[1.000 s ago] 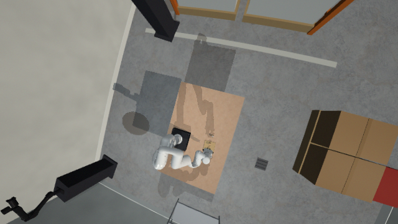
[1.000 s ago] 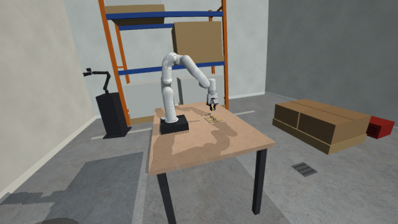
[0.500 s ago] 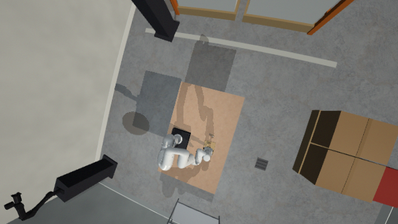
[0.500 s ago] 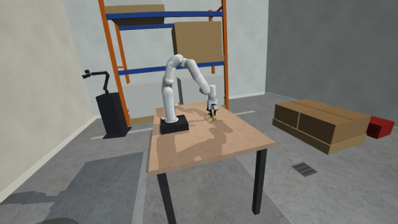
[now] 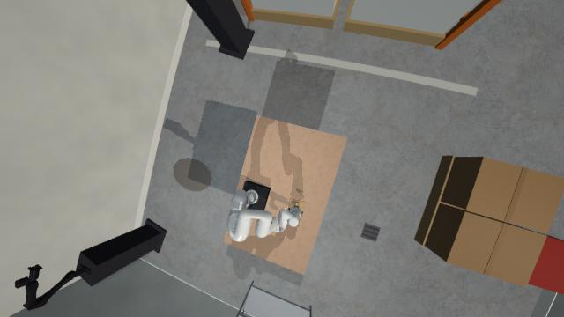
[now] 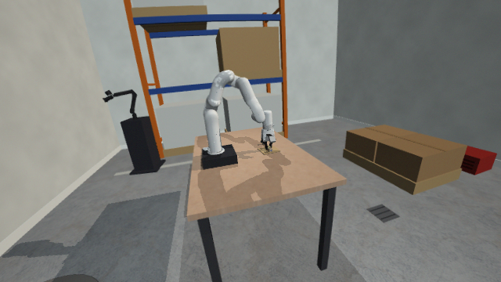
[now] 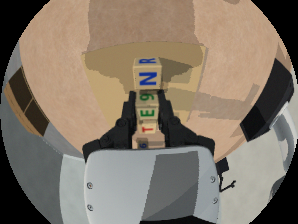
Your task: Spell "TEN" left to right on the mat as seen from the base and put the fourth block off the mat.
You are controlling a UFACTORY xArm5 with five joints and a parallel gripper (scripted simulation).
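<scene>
The tan mat is 30 mm below my hand.
</scene>
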